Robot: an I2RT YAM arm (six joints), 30 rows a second.
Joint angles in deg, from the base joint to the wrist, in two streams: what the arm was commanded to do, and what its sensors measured. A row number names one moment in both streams.
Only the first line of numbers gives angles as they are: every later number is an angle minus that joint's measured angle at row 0.
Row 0, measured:
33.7, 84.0, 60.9, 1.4, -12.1, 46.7
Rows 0 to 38, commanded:
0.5, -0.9, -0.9, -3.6, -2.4, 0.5
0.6, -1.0, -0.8, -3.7, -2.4, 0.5
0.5, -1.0, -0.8, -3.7, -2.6, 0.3
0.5, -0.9, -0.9, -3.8, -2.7, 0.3
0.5, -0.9, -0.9, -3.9, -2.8, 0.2
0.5, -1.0, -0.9, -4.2, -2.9, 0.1
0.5, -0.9, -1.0, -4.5, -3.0, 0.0
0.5, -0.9, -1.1, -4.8, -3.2, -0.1
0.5, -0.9, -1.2, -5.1, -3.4, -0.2
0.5, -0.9, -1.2, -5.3, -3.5, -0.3
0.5, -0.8, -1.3, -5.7, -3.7, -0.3
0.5, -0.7, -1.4, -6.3, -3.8, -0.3
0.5, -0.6, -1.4, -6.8, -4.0, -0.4
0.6, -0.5, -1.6, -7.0, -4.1, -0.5
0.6, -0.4, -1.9, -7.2, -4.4, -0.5
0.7, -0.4, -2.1, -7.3, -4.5, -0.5
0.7, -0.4, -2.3, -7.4, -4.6, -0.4
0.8, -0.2, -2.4, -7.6, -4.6, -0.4
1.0, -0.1, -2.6, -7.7, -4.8, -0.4
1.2, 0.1, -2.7, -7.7, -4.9, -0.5
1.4, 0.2, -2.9, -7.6, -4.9, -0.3
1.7, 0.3, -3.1, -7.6, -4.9, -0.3
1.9, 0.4, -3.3, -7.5, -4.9, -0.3
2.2, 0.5, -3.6, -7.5, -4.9, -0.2
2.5, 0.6, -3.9, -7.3, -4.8, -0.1
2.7, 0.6, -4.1, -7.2, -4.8, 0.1
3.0, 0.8, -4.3, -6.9, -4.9, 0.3
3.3, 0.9, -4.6, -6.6, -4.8, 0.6
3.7, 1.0, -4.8, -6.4, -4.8, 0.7
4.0, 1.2, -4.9, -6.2, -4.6, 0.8
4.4, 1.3, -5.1, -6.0, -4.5, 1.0
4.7, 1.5, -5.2, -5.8, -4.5, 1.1
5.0, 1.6, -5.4, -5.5, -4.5, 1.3
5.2, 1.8, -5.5, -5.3, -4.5, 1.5
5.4, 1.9, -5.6, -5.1, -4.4, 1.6
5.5, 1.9, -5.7, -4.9, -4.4, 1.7
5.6, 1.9, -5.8, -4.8, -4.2, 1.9
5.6, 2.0, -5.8, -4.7, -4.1, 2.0
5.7, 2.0, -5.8, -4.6, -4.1, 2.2
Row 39, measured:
1.3, 0.2, -2.7, 4.9, 4.6, 0.1
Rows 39 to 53, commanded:
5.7, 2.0, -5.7, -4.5, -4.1, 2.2
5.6, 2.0, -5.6, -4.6, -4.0, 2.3
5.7, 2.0, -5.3, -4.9, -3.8, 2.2
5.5, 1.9, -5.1, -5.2, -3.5, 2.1
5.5, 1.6, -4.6, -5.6, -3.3, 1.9
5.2, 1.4, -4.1, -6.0, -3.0, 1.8
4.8, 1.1, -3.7, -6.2, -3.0, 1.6
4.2, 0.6, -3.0, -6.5, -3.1, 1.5
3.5, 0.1, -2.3, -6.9, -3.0, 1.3
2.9, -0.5, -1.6, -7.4, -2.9, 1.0
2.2, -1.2, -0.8, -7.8, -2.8, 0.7
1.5, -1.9, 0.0, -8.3, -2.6, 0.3
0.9, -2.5, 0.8, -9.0, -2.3, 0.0
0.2, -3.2, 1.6, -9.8, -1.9, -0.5
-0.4, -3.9, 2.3, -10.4, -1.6, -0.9
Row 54, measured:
0.1, -1.4, 0.4, -2.0, 2.5, -0.1
